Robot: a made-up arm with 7 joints.
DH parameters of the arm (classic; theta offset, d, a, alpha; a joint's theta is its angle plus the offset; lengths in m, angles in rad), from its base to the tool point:
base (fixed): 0 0.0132 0.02 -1.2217
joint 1: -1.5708 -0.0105 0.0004 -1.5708
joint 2: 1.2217 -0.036 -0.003 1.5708
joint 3: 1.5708 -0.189 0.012 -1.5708
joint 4: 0 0.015 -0.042 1.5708
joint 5: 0 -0.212 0.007 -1.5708
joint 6: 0 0.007 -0.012 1.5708
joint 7: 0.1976 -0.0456 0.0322 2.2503
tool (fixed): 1.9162 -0.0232 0 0
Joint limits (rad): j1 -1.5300..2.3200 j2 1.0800..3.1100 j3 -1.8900..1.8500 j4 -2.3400..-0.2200 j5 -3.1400..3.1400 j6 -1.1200..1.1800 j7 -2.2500..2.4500
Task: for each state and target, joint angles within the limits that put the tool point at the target. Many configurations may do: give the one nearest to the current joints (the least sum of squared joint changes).
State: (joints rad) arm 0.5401 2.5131 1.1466 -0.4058 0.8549 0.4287 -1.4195
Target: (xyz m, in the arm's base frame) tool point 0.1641 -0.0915 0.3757
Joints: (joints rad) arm 0.3160 2.8648 1.2217 -0.9438 0.8701 0.3530 -1.4547
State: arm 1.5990 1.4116 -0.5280 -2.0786 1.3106 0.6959 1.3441
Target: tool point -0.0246 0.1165 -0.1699
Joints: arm 1.2571 1.4138 -0.2810 -2.3308 1.2726 0.6356 1.2921
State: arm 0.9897 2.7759 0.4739 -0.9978 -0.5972 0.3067 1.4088
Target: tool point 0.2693 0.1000 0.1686
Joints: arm 0.5899 2.2583 0.4512 -1.5802 -0.8084 0.5715 1.3940
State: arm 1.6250 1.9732 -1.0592 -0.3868 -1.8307 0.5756 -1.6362
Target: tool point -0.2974 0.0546 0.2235
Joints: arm 2.1635 1.2886 -1.3697 -1.2622 -1.8223 0.5842 -1.5629
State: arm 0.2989 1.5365 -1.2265 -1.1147 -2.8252 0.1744 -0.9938
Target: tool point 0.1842 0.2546 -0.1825
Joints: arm -0.1468 1.4791 -0.9278 -1.4204 -2.8510 0.2286 -1.0402
